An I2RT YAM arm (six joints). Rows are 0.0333 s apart.
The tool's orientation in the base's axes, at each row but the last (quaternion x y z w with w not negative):
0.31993 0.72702 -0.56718 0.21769
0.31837 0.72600 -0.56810 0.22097
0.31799 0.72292 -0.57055 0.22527
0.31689 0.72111 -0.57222 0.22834
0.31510 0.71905 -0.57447 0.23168
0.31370 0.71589 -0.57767 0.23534
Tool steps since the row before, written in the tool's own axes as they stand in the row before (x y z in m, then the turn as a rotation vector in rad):
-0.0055 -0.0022 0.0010 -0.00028 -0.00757 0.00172
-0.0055 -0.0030 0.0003 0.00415 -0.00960 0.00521
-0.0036 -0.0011 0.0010 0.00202 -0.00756 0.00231
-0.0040 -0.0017 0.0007 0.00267 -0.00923 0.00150
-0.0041 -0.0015 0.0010 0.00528 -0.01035 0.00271
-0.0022 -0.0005 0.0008 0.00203 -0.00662 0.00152
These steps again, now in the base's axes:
0.0022 -0.0025 0.0050 -0.00527 -0.00287 0.00493
0.0017 -0.0019 0.0057 -0.00996 -0.00561 0.00240
0.0017 -0.0019 0.0030 -0.00691 -0.00294 0.00319
0.0015 -0.0017 0.0038 -0.00854 -0.00226 0.00407
0.0017 -0.0020 0.0036 -0.01119 -0.00311 0.00274
0.0011 -0.0012 0.0017 -0.00622 -0.00202 0.00274

